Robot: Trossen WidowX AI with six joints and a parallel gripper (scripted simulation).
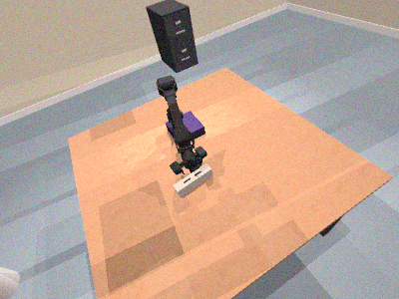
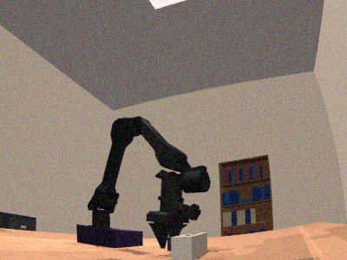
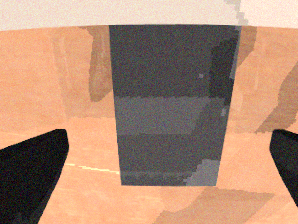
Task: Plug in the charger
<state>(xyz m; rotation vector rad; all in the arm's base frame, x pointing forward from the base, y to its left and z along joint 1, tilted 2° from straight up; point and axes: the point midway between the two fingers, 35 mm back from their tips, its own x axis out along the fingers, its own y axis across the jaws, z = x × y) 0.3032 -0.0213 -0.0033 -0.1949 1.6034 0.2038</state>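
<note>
My gripper tip is 4 cm short of the dark grey charger, 1 cm to the right of it and 1 cm below it.
</note>
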